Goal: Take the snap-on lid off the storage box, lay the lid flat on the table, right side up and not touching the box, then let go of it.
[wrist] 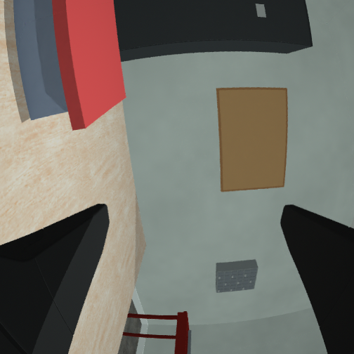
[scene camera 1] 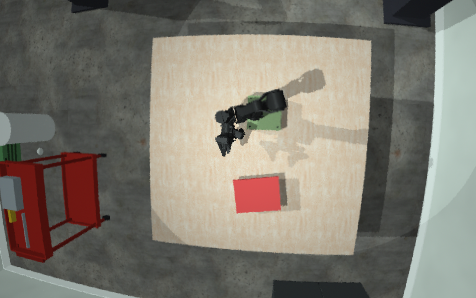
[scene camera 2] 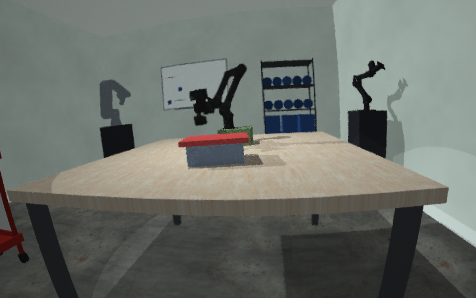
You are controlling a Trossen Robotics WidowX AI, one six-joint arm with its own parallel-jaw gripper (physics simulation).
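A red lid (scene camera 1: 257, 195) (scene camera 2: 214, 140) (wrist: 95, 55) lies on top of the blue-grey storage box (scene camera 2: 215, 156) (wrist: 30, 65), overhanging its walls. In the scene camera 1 view the lid hides the box from above. My gripper (scene camera 1: 223, 154) (scene camera 2: 200, 107) (wrist: 198, 215) is open and empty. It is in the air above the table, apart from the lid, up and to the left of it in the scene camera 1 view. It is rolled so that one finger is above the other. In the wrist view the lid and box are at the upper left, beyond the fingertips.
The arm stands on a green base (scene camera 1: 270, 123) (scene camera 2: 246, 134) on the wooden table (scene camera 1: 190, 210) (scene camera 2: 320, 175) (wrist: 50, 175), behind the box in the scene camera 2 view. A red cart (scene camera 1: 42, 210) (wrist: 182, 335) stands on the floor beside the table.
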